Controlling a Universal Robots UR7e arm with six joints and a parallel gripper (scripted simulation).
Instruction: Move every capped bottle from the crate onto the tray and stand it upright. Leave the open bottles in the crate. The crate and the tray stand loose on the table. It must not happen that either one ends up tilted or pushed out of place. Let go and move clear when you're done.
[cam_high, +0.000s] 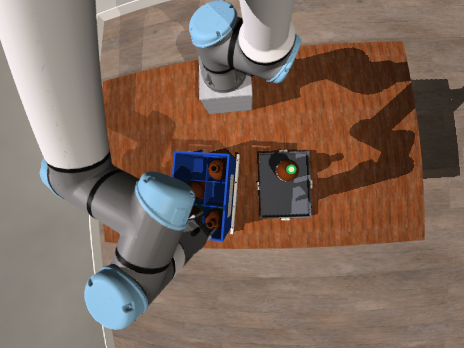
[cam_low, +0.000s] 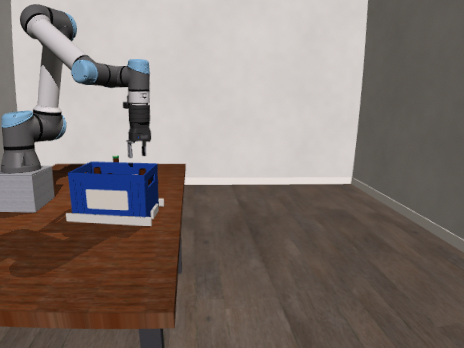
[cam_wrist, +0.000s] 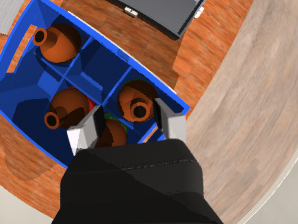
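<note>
Now: hand 10 cm to the left of the red-capped bottle and 14 cm above it. From my hand the other things lie so: brown bottle 2 cm ahead, 14 cm below; blue crate 8 cm behind, 3 cm to the right, 14 cm below; green-capped bottle 13 cm behind, 26 cm to the left, 14 cm below.
</note>
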